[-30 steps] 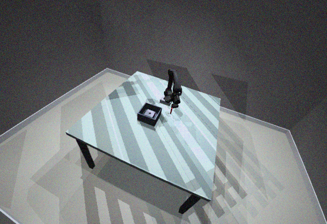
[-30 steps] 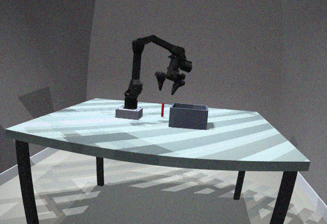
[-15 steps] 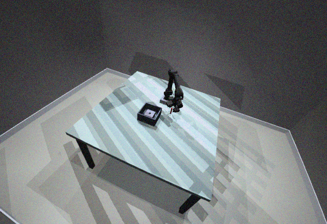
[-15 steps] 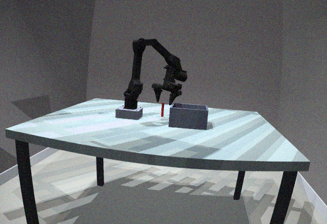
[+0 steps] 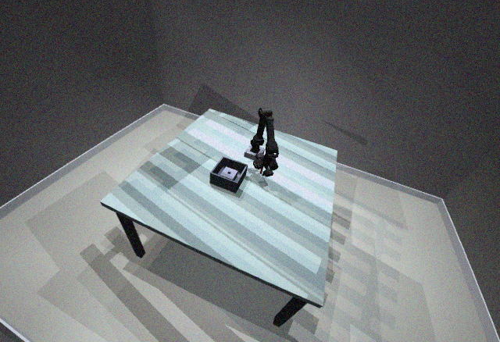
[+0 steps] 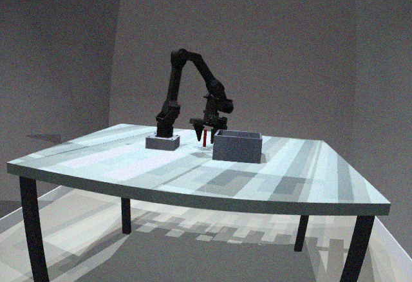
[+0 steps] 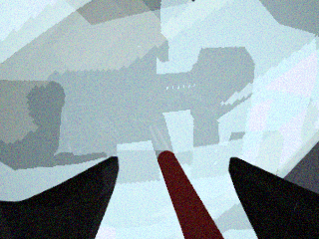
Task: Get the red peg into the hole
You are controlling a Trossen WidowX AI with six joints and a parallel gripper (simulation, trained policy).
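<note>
The pale plate lies 17 cm to the right of my gripper tip, 17 cm ahead of it and 3 cm above it. From my gripper tip the other things lie so: red peg (2 cm above); dark box (17 cm to the right, 17 cm ahead, 1 cm above).
</note>
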